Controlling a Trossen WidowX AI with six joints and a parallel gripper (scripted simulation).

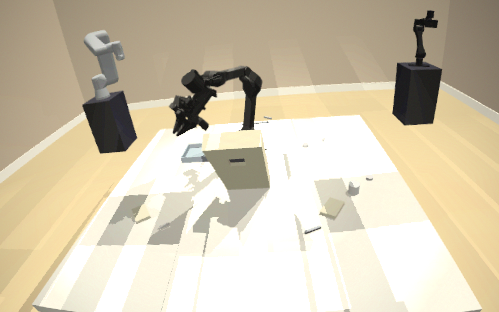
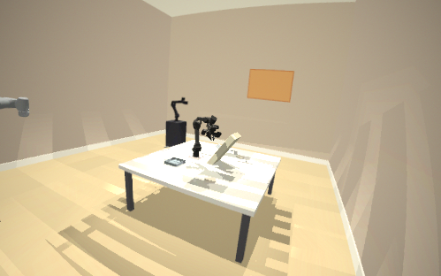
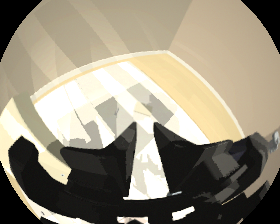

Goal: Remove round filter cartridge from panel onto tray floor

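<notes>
My gripper tip is now 23 cm to the right of the round filter cartridge, 7 cm short of it and 4 cm above it. Round my gripper tip: beige service panel (23 cm to the left, 12 cm below, 3 cm ahead); then blue-grey tray (37 cm behind, 28 cm below, 5 cm to the right).
</notes>
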